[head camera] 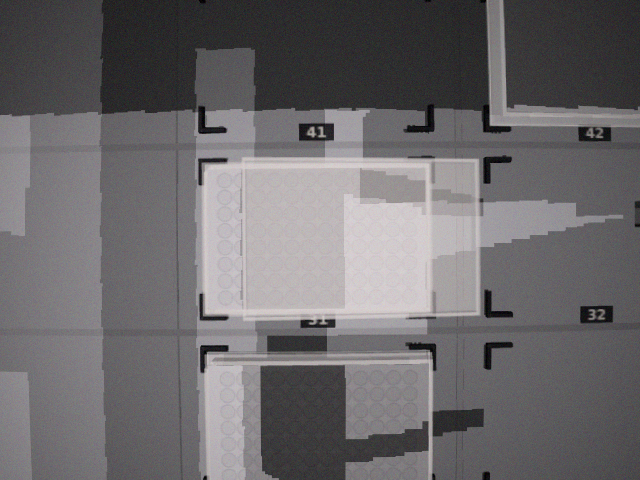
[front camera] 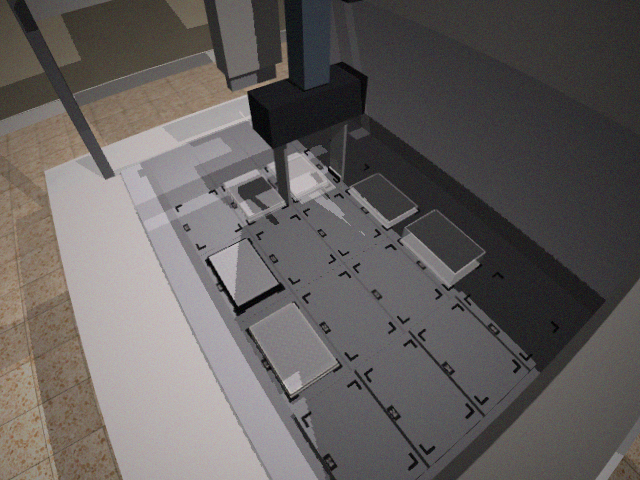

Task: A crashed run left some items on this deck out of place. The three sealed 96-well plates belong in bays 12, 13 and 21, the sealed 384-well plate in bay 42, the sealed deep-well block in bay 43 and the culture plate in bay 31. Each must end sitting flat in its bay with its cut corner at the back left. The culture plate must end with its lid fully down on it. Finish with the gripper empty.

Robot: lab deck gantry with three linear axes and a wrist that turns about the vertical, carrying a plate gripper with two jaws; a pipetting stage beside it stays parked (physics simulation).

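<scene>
The culture plate sits in bay 31. Its clear lid is shifted right, its right end overhanging toward bay 32 and looking slightly lower than the left. My gripper is open over this area, its jaws wider apart than the plate is deep; it does not show in the head view. Sealed plates stand at bay 12, bay 13 and bay 21. The 384-well plate is at bay 42, the deep-well block at bay 43. Cut corners are hard to make out.
The grey pipetting stage hangs parked behind and left of the gripper head. A dark post stands at the left deck edge. The bay 41 label lies just behind the culture plate. Hard shadows and bright patches cross the deck.
</scene>
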